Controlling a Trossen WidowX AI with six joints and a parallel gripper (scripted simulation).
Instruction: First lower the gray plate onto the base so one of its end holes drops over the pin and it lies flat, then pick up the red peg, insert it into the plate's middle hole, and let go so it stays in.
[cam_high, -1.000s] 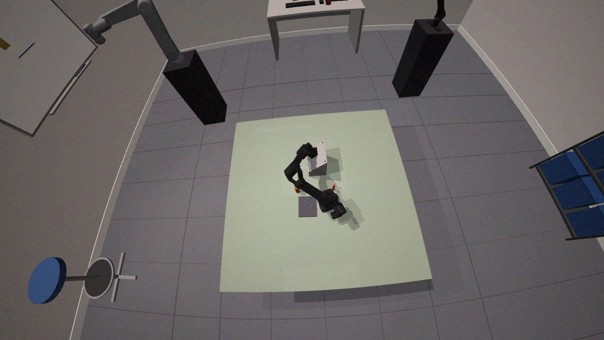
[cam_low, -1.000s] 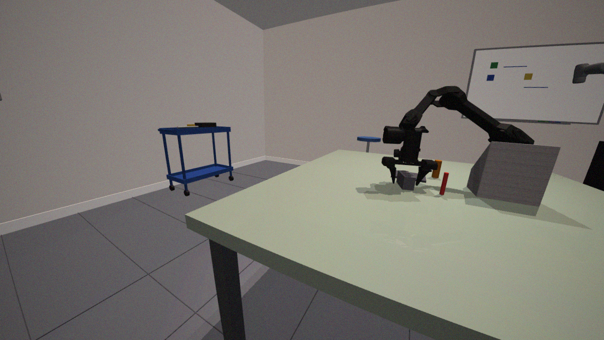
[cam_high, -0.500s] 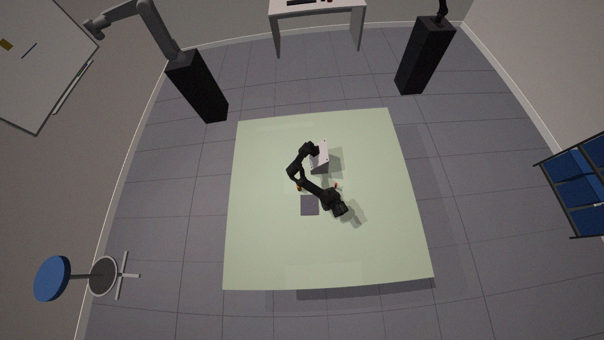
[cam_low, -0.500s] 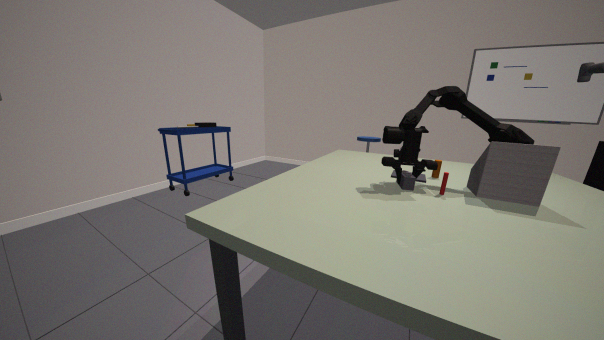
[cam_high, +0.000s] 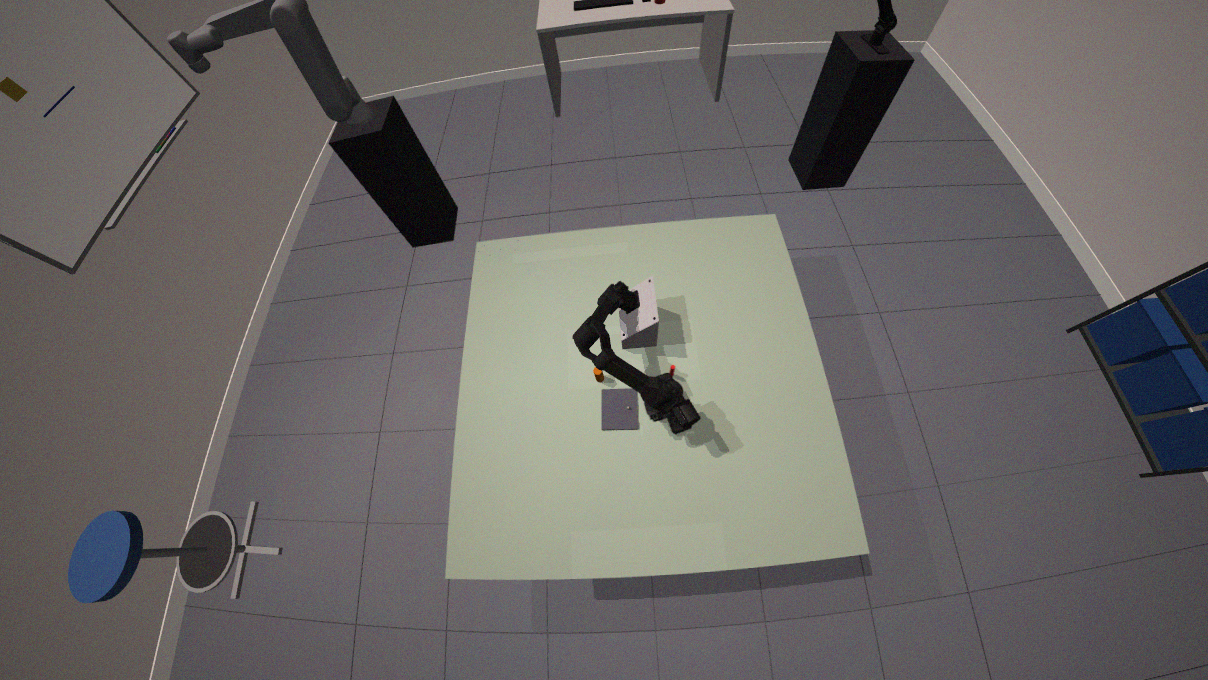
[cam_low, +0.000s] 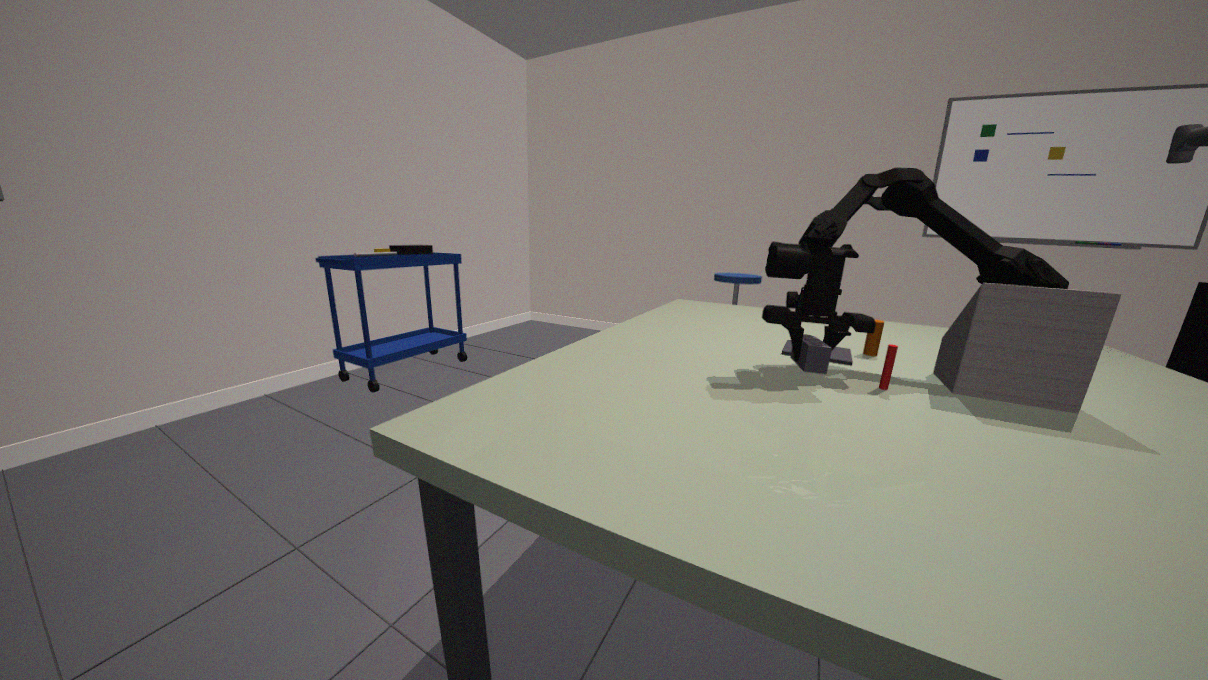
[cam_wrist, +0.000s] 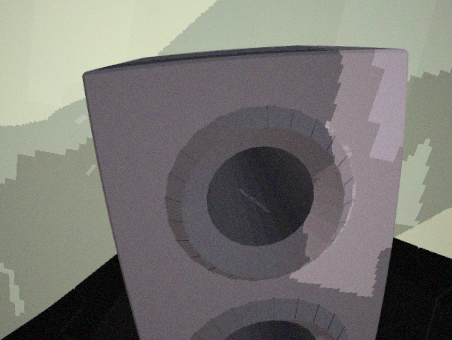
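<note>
The gray base lies 150 mm to the right of my gripper tip, 30 mm behind it and 10 mm below it. Round my gripper tip: orange peg: 220 mm to the right, 140 mm behind, 20 mm above; then gray plate: 30 mm above; then red peg: 130 mm behind, 20 mm to the left, 20 mm above.
</note>
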